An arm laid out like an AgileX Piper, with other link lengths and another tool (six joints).
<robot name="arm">
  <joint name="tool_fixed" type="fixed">
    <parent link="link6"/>
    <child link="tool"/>
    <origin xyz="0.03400 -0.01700 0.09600" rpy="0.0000 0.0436 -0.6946"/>
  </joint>
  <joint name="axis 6" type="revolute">
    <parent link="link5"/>
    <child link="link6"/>
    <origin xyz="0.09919 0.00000 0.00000" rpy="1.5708 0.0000 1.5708"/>
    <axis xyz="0 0 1"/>
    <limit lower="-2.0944" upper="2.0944"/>
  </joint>
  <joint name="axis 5" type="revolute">
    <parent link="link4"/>
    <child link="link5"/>
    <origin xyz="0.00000 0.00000 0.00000" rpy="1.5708 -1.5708 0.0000"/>
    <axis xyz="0 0 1"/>
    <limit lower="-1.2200" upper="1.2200"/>
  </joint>
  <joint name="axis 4" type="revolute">
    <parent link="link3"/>
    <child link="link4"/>
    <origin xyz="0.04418 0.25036 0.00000" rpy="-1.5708 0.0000 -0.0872"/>
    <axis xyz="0 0 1"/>
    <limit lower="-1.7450" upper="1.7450"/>
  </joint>
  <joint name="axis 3" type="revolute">
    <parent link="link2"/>
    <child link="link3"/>
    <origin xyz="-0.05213 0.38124 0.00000" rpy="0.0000 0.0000 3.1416"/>
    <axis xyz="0 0 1"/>
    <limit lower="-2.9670" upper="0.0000"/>
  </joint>
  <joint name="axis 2" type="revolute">
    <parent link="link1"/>
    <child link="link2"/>
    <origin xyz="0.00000 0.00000 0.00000" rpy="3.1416 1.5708 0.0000"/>
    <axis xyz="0 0 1"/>
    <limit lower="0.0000" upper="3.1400"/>
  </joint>
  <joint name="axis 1" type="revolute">
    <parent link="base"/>
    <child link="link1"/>
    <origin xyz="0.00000 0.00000 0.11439" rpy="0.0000 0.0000 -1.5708"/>
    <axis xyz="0 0 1"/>
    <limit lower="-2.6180" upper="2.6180"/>
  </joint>
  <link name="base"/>
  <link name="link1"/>
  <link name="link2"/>
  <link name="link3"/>
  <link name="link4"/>
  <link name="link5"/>
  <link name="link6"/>
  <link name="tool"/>
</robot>
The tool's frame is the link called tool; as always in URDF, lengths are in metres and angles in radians.
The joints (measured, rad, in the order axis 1, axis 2, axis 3, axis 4, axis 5, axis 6), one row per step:
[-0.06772, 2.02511, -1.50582, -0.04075, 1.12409, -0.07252]
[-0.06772, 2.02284, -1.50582, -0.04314, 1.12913, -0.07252]
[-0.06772, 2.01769, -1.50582, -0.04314, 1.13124, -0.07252]
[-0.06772, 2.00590, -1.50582, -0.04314, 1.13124, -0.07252]
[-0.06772, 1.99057, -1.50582, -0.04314, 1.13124, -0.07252]
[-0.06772, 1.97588, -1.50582, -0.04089, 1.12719, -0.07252]
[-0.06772, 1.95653, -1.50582, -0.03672, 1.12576, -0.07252]
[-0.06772, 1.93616, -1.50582, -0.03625, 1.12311, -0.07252]
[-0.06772, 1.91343, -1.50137, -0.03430, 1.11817, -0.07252]
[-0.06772, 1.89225, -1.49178, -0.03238, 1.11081, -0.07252]
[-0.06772, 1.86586, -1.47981, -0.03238, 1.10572, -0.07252]
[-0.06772, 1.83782, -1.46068, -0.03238, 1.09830, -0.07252]
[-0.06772, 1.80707, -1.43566, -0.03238, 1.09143, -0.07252]
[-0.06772, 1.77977, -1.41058, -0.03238, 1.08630, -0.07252]
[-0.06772, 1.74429, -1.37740, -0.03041, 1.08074, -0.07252]
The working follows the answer.
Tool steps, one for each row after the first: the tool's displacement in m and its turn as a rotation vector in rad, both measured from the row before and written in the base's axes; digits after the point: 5 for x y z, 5 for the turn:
[-0.00108, -0.00039, 0.00117, -0.00207, 0.00291, 0.00081]
[-0.00062, 0.00004, 0.00224, -0.00024, -0.00303, -0.00008]
[-0.00053, 0.00004, 0.00498, -0.00080, -0.01176, 0.00000]
[-0.00077, 0.00005, 0.00646, -0.00104, -0.01529, 0.00000]
[-0.00003, 0.00044, 0.00604, 0.00087, -0.01884, -0.00070]
[-0.00094, 0.00086, 0.00801, 0.00249, -0.02100, -0.00147]
[-0.00094, 0.00016, 0.00850, -0.00108, -0.02300, -0.00007]
[-0.00199, 0.00051, 0.00835, 0.00032, -0.02329, -0.00047]
[-0.00284, 0.00057, 0.00639, 0.00061, -0.01903, -0.00037]
[-0.00451, 0.00032, 0.00791, -0.00127, -0.01947, 0.00016]
[-0.00616, 0.00043, 0.00662, -0.00104, -0.01629, 0.00023]
[-0.00816, 0.00057, 0.00596, -0.00079, -0.01257, 0.00021]
[-0.00825, 0.00057, 0.00429, -0.00045, -0.00733, 0.00016]
[-0.01122, 0.00114, 0.00498, 0.00140, -0.00797, -0.00038]

Tool pose at each row, in the base's axes (x y z in m, rotation vector in rad; rounded; the steps above come from the unrounded poses):
[0.42119, -0.05578, 0.15341, 1.08543, -2.90162, 0.08510]
[0.42011, -0.05618, 0.15458, 1.08550, -2.89790, 0.08645]
[0.41949, -0.05614, 0.15682, 1.08617, -2.90052, 0.08852]
[0.41896, -0.05610, 0.16179, 1.08925, -2.91058, 0.09639]
[0.41819, -0.05605, 0.16825, 1.09324, -2.92364, 0.10670]
[0.41815, -0.05561, 0.17429, 1.09739, -2.94086, 0.11636]
[0.41721, -0.05475, 0.18230, -1.08723, 2.92356, -0.12345]
[0.41627, -0.05459, 0.19079, -1.07846, 2.90364, -0.13662]
[0.41428, -0.05408, 0.19914, -1.06880, 2.88329, -0.14771]
[0.41144, -0.05351, 0.20553, -1.06088, 2.86654, -0.15614]
[0.40692, -0.05319, 0.21344, -1.05388, 2.84949, -0.16735]
[0.40076, -0.05276, 0.22006, -1.04814, 2.83513, -0.17659]
[0.39261, -0.05219, 0.22601, -1.04376, 2.82401, -0.18364]
[0.38435, -0.05162, 0.23030, -1.04125, 2.81749, -0.18771]
[0.37313, -0.05048, 0.23528, -1.03736, 2.81035, -0.18947]

